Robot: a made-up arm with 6 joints.
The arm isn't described. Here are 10 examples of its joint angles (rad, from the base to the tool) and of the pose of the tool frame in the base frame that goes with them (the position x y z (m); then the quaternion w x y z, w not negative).
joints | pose
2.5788 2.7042 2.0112 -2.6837 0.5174 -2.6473 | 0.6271 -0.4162 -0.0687 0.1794 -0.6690 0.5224 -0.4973
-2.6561 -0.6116 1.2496 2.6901 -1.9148 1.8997 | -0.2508 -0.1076 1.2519 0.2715 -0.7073 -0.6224 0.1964
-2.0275 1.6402 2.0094 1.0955 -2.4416 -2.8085 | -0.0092 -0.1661 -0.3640 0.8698 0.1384 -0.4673 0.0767
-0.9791 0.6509 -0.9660 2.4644 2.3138 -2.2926 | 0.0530 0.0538 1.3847 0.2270 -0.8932 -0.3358 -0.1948
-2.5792 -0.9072 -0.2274 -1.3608 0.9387 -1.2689 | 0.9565 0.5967 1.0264 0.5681 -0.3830 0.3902 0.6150
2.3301 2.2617 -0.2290 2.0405 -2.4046 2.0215 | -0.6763 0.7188 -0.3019 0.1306 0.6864 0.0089 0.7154
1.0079 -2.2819 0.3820 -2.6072 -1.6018 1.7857 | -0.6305 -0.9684 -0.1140 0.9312 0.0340 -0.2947 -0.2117
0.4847 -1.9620 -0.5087 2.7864 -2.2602 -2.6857 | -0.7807 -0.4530 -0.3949 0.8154 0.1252 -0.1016 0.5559
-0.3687 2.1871 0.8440 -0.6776 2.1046 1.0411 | 0.3120 -0.1247 -0.7472 0.6497 -0.2186 -0.4862 0.5420
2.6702 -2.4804 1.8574 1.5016 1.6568 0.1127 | 0.6025 -0.5017 0.6207 0.1670 0.5245 0.4896 -0.6763
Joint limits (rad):
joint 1: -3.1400..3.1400
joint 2: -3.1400..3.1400
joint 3: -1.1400..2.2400
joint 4: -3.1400..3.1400
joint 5: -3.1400..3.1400
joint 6: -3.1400..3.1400
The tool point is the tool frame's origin. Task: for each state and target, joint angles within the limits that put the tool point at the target. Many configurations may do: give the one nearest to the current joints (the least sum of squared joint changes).
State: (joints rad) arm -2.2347 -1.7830 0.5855 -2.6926 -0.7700 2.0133
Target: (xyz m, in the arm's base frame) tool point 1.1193 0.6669 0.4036
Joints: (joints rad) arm -2.5740 -1.7638 0.2671 -2.6672 -0.5660 1.9806
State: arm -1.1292 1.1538 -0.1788 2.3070 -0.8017 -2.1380
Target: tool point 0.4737 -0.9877 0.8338
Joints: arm -1.0618 1.5408 -0.7528 2.2132 -1.2635 -2.1795
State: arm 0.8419 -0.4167 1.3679 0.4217 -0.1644 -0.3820
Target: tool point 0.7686 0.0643 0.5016
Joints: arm 0.0520 -0.2771 2.1197 0.4500 -0.1769 -0.3966
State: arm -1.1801 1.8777 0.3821 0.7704 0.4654 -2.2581
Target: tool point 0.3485 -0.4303 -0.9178
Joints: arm -1.0071 2.3304 0.5861 0.7577 0.5057 -2.2596
